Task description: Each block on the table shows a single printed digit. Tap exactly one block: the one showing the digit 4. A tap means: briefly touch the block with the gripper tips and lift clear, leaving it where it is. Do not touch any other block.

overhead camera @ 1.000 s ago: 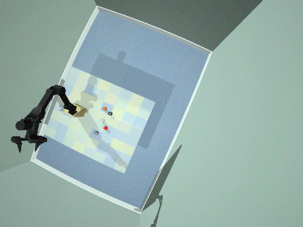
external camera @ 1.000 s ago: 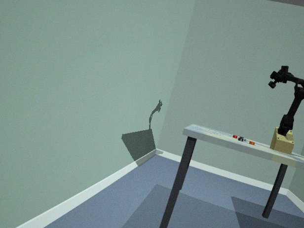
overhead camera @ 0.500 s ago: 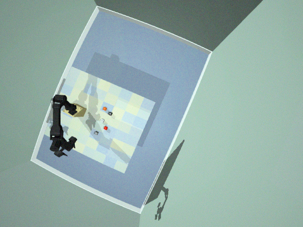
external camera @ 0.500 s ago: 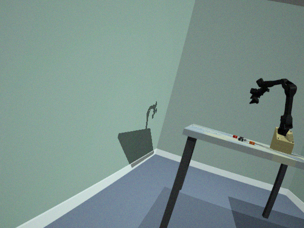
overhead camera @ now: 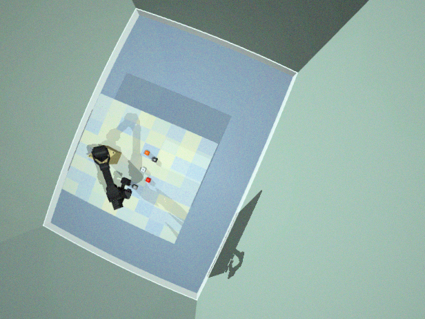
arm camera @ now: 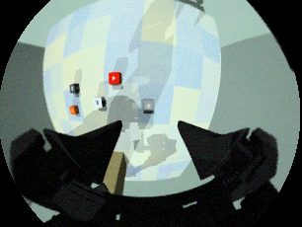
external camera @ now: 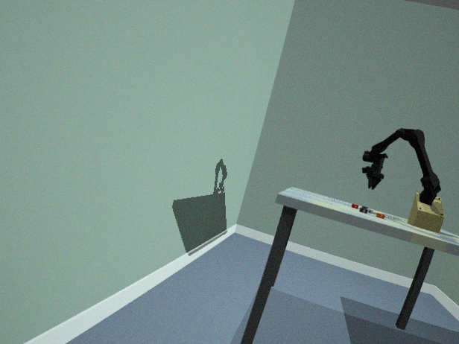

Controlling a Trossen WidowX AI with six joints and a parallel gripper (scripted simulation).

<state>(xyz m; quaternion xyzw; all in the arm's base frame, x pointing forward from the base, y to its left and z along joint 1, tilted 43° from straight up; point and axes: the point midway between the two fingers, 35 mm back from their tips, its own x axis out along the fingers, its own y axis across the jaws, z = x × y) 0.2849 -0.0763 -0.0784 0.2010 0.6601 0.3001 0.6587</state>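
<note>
My gripper tip is now 12 cm above the red block, 10 cm to the right of it and 7 cm short of it. Also, from my gripper tip: white block: 16 cm to the left, 12 cm below, 1 cm behind; then grey block: 12 cm below; then dark block: 27 cm to the left, 12 cm below, 4 cm ahead.
</note>
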